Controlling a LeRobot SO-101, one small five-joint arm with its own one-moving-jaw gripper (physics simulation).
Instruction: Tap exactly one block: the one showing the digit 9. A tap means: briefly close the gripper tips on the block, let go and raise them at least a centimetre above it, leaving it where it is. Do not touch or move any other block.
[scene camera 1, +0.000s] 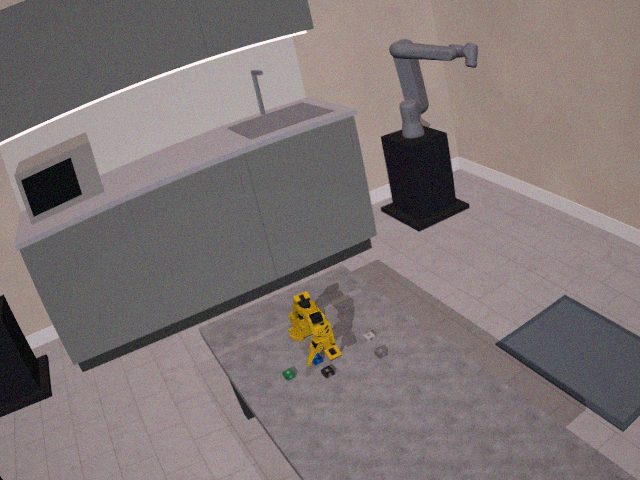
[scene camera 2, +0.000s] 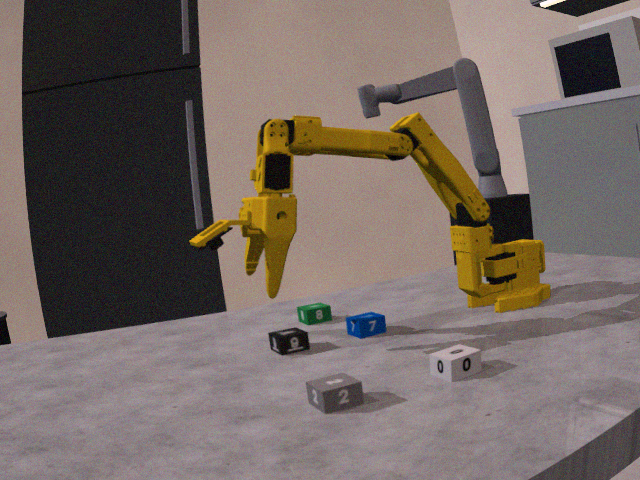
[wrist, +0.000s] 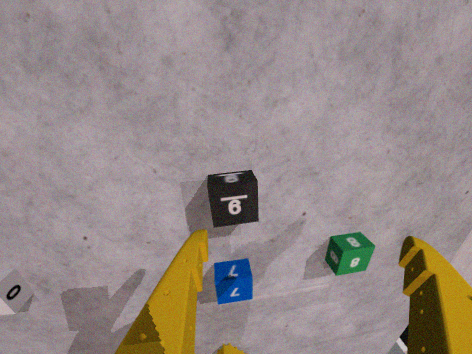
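Observation:
The black block (scene camera 1: 327, 371) (scene camera 2: 288, 341) (wrist: 220, 212) shows an underlined 9 and rests on the grey table top (scene camera 1: 413, 413) (scene camera 2: 155, 413). In the wrist view its digit is upside down, with the bar above it. My gripper (scene camera 2: 261, 285) (wrist: 305, 236) is open, a V-shaped gap between its jaws, and hangs above the table with nothing held. In the wrist view the black block lies beyond the left jaw's tip, a little right of it, and apart from both jaws.
The blue 7 block (scene camera 1: 317, 359) (scene camera 2: 366, 325) (wrist: 233, 290) and green 8 block (scene camera 1: 288, 373) (scene camera 2: 314, 314) (wrist: 342, 265) lie near the black one. The white 0 block (scene camera 1: 368, 335) (scene camera 2: 447, 369) (wrist: 22, 300) and grey 2 block (scene camera 1: 381, 351) (scene camera 2: 330, 400) stand farther off.

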